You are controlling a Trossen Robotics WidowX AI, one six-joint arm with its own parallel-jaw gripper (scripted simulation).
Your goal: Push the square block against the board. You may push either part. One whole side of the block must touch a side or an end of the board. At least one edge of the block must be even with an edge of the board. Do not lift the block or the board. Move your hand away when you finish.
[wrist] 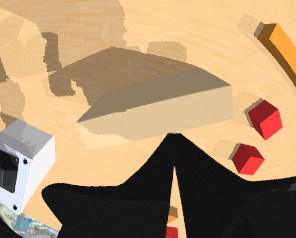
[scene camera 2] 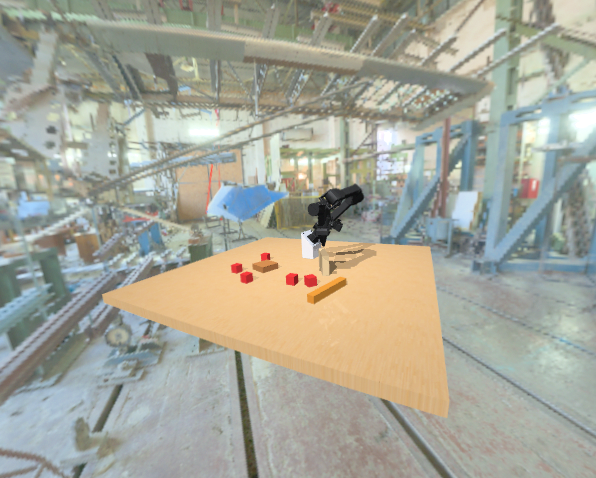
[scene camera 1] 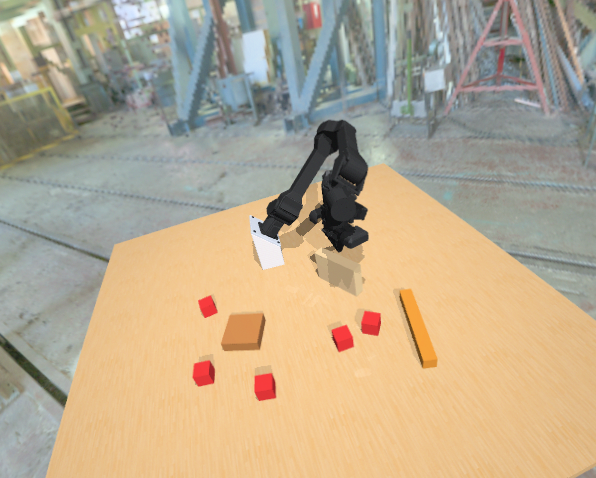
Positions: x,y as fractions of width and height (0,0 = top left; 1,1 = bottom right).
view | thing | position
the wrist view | my gripper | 0.59,0.59
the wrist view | tan block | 0.56,0.44
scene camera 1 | my gripper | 0.57,0.53
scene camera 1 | tan block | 0.58,0.57
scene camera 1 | brown block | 0.41,0.70
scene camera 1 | orange board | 0.71,0.72
